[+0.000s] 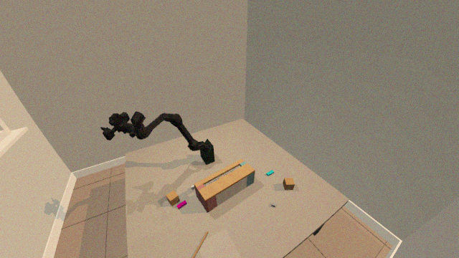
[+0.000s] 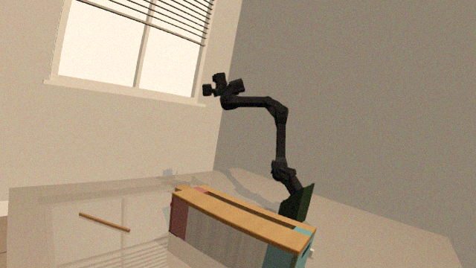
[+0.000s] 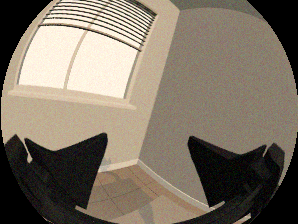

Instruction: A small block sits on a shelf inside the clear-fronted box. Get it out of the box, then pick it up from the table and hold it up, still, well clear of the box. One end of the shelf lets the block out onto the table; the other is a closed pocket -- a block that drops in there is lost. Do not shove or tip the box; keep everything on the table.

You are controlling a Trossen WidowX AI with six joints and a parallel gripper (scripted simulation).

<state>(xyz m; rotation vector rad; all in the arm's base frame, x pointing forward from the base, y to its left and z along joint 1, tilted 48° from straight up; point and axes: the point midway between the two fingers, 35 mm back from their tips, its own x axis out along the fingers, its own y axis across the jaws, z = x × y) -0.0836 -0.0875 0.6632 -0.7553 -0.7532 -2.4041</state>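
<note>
The long box lies 51 cm to the left of my gripper tip, 46 cm ahead of it and 43 cm below it. Also, from my gripper tip: magenta piece (49 cm below, 43 cm ahead, 22 cm to the left); grey piece (78 cm ahead, 67 cm to the left, 49 cm below); wooden stick (71 cm ahead, 49 cm below, 18 cm to the left).
</note>
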